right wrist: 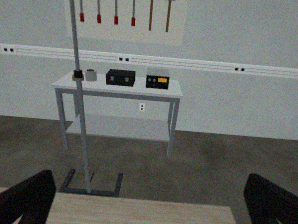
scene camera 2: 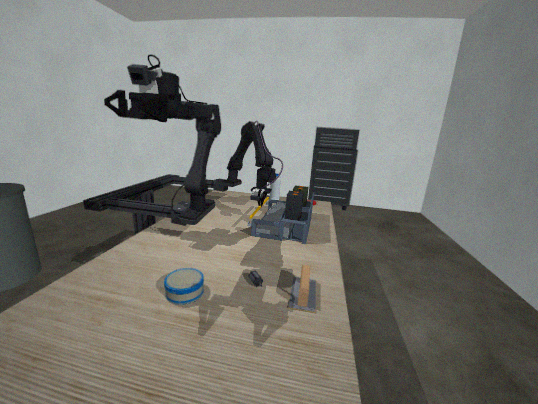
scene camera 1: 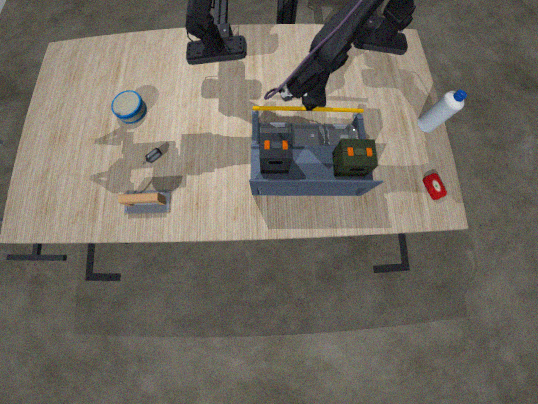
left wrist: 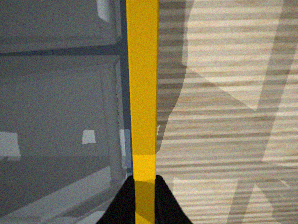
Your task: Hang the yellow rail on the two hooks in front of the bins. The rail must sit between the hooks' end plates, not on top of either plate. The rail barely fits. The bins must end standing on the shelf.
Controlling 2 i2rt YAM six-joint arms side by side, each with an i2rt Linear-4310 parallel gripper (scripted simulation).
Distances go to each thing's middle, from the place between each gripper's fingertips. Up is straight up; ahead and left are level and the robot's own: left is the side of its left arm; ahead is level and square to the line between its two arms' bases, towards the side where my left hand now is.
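Left gripper: 13 cm short of the blue-grey shelf [scene camera 1: 309,161], 1 cm left of it, 3 cm above it. From my left hand: white bottle [scene camera 1: 451,102], 4 cm ahead, 49 cm to the left, 1 cm below; wooden-handled float [scene camera 1: 149,202], 23 cm ahead, 59 cm to the right, 7 cm below; blue-rimmed tin [scene camera 2: 183,286], 14 cm behind, 65 cm to the right, 8 cm below. By their middles, blue-grey shelf nearest to my left gripper of the things named here.
Right hand [scene camera 2: 122,103]: 10 cm short of the blue-rimmed tin, 5 cm right of it, 52 cm above it. From my right hand: white bottle, 28 cm ahead, 120 cm to the left, 46 cm below; wooden-handled float, 48 cm ahead, 12 cm to the left, 52 cm below; blue-grey shelf, 37 cm ahead, 69 cm to the left, 48 cm below. By its middle, wooden-handled float nearer to my left gripper than to my right hand.
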